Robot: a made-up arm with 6 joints. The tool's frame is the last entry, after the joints.
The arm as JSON. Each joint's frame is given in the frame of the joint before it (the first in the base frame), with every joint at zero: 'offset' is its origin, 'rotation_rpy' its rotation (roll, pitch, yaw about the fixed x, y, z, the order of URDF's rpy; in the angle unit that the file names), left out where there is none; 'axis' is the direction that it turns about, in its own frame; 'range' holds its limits. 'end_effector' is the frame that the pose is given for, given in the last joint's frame.
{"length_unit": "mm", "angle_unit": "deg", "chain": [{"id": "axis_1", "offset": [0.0, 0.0, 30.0], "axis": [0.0, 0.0, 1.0], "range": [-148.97, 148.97]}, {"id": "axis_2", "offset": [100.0, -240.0, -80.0], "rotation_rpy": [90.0, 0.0, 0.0], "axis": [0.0, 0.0, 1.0], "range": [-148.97, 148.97]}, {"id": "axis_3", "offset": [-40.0, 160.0, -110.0], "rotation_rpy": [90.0, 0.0, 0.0], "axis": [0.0, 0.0, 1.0], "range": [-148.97, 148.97]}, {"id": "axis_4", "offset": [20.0, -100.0, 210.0], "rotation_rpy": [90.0, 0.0, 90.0], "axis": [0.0, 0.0, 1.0], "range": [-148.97, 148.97]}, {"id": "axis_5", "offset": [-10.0, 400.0, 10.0], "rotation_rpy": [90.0, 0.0, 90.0], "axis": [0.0, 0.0, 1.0], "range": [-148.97, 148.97]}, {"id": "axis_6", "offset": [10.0, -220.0, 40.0], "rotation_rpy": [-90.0, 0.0, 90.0], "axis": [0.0, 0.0, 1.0], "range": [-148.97, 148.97]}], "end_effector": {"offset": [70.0, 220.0, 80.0]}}
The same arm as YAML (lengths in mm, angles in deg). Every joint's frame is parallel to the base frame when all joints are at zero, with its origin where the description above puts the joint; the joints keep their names.
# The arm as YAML. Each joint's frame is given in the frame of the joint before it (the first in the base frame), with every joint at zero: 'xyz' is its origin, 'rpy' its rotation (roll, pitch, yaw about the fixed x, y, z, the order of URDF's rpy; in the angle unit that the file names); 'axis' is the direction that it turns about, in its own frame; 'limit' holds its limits. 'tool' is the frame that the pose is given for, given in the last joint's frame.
units:
  length: mm
  angle: deg
joints:
  - name: axis_1
    type: revolute
    origin:
      xyz: [0.0, 0.0, 30.0]
      rpy: [0.0, 0.0, 0.0]
    axis: [0.0, 0.0, 1.0]
    limit:
      lower: -148.97
      upper: 148.97
  - name: axis_2
    type: revolute
    origin:
      xyz: [100.0, -240.0, -80.0]
      rpy: [0.0, 0.0, 0.0]
    axis: [0.0, -1.0, 0.0]
    limit:
      lower: -148.97
      upper: 148.97
  - name: axis_3
    type: revolute
    origin:
      xyz: [-40.0, 110.0, 160.0]
      rpy: [0.0, 0.0, 0.0]
    axis: [0.0, 0.0, -1.0]
    limit:
      lower: -148.97
      upper: 148.97
  - name: axis_4
    type: revolute
    origin:
      xyz: [20.0, 100.0, -210.0]
      rpy: [0.0, 0.0, 0.0]
    axis: [1.0, 0.0, 0.0]
    limit:
      lower: -148.97
      upper: 148.97
  - name: axis_5
    type: revolute
    origin:
      xyz: [10.0, 10.0, -400.0]
      rpy: [0.0, 0.0, 0.0]
    axis: [0.0, -1.0, 0.0]
    limit:
      lower: -148.97
      upper: 148.97
  - name: axis_6
    type: revolute
    origin:
      xyz: [-220.0, -40.0, -10.0]
      rpy: [0.0, 0.0, 0.0]
    axis: [0.0, 0.0, 1.0]
    limit:
      lower: -148.97
      upper: 148.97
tool:
  origin:
    xyz: [70.0, 220.0, 80.0]
    rpy: [0.0, 0.0, 0.0]

